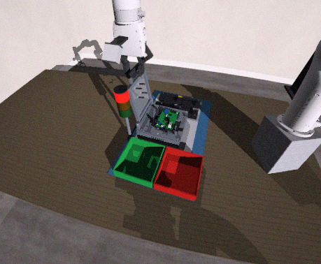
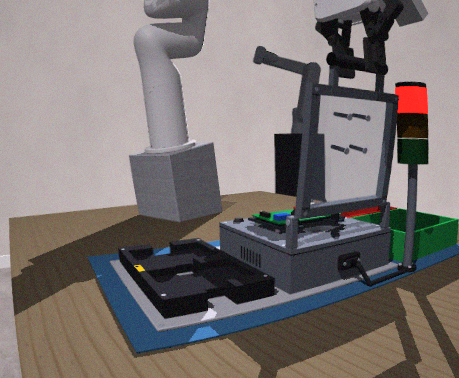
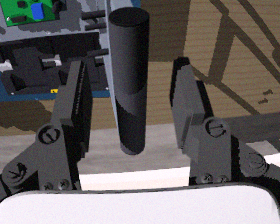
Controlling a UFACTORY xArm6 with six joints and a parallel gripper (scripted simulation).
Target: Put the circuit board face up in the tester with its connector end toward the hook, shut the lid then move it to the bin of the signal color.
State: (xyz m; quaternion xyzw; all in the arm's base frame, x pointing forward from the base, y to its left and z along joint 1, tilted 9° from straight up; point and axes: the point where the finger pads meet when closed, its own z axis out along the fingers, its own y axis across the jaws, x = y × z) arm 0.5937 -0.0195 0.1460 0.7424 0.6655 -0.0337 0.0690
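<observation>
Now: the green circuit board 130 mm behind my hand, 20 mm to the left of it and 200 mm below it. The rest, counted from my hand: clear lid (20 mm behind, 90 mm below); green bin (60 mm behind, 210 mm to the left, 260 mm below); plate (120 mm behind, 20 mm to the left, 200 mm below).
</observation>
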